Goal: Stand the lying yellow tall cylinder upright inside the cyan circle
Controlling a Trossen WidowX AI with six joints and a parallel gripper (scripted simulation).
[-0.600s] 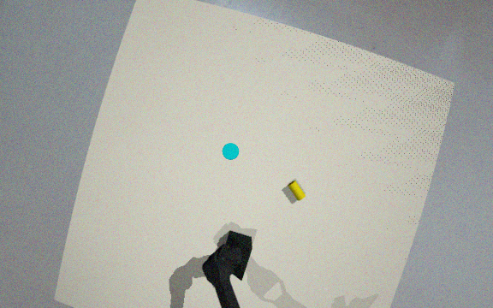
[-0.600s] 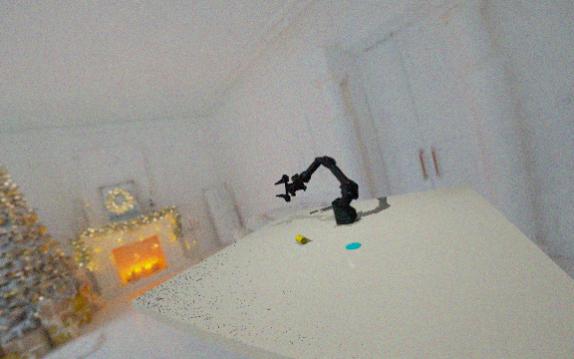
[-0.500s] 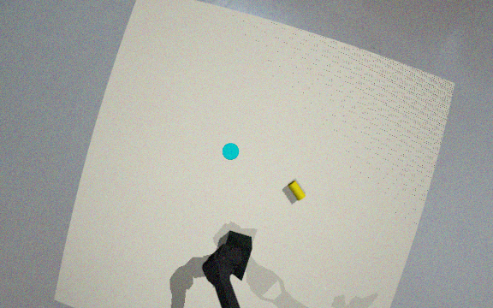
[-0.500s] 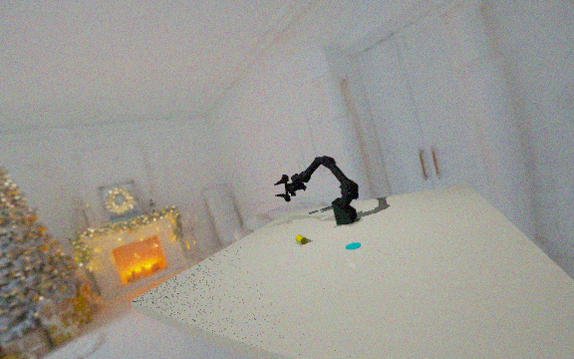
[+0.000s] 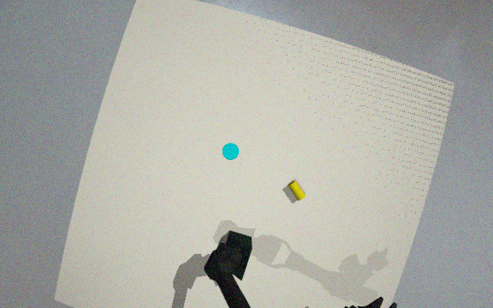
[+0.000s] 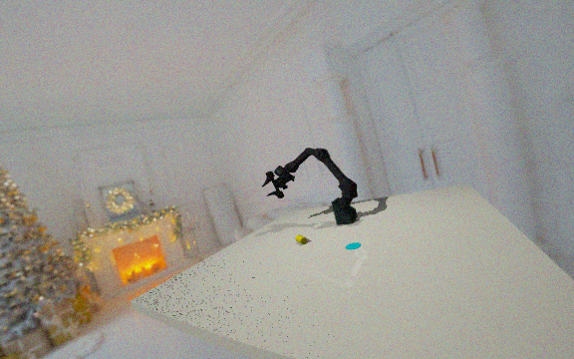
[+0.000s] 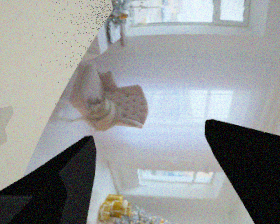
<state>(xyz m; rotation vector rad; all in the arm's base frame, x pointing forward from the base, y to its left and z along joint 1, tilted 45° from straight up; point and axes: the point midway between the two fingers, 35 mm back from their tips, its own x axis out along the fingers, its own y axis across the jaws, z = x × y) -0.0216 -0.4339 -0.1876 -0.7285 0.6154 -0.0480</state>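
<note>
Now: the yellow tall cylinder 300 mm to the left of my gripper tip, 240 mm below it and 240 mm ahead of it. Round my gripper tip: cyan circle: 560 mm to the left, 320 mm ahead, 260 mm below.
</note>
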